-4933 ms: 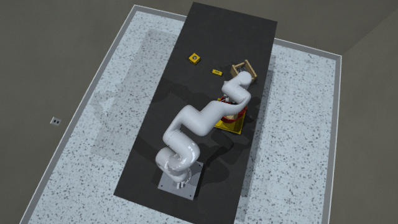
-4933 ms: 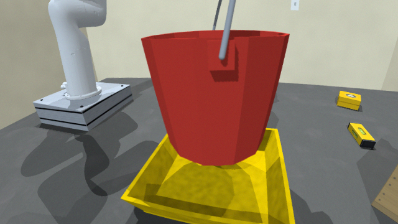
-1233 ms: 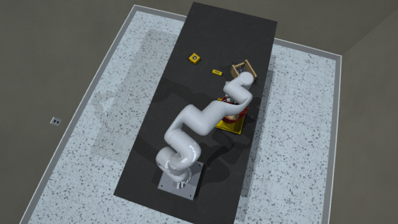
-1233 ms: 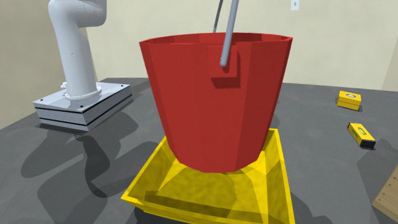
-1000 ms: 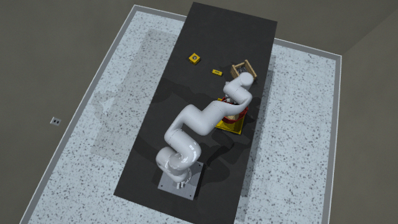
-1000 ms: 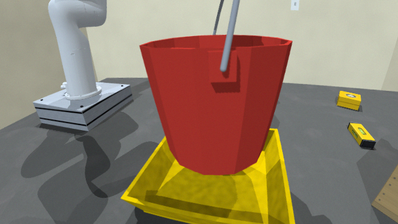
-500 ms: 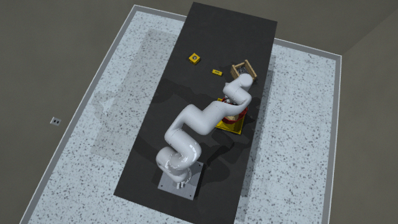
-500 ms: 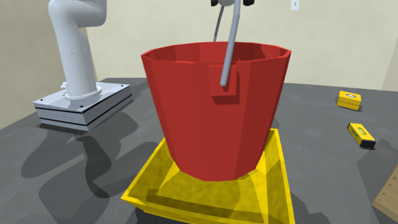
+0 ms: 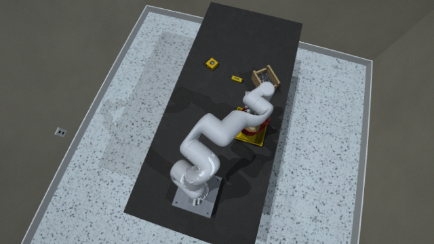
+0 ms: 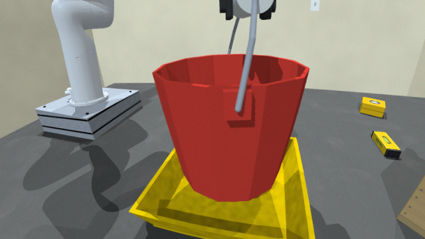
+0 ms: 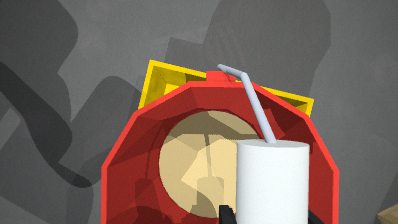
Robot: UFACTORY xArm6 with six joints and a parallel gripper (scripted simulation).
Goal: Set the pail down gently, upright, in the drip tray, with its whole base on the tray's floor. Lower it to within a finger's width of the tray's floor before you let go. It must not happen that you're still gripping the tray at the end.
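The red pail lies 1 cm behind my hand and 9 cm below it. Also, from my hand: grey wire handle: 1 cm behind, 3 cm below; then yellow drip tray: 2 cm behind, 27 cm below.
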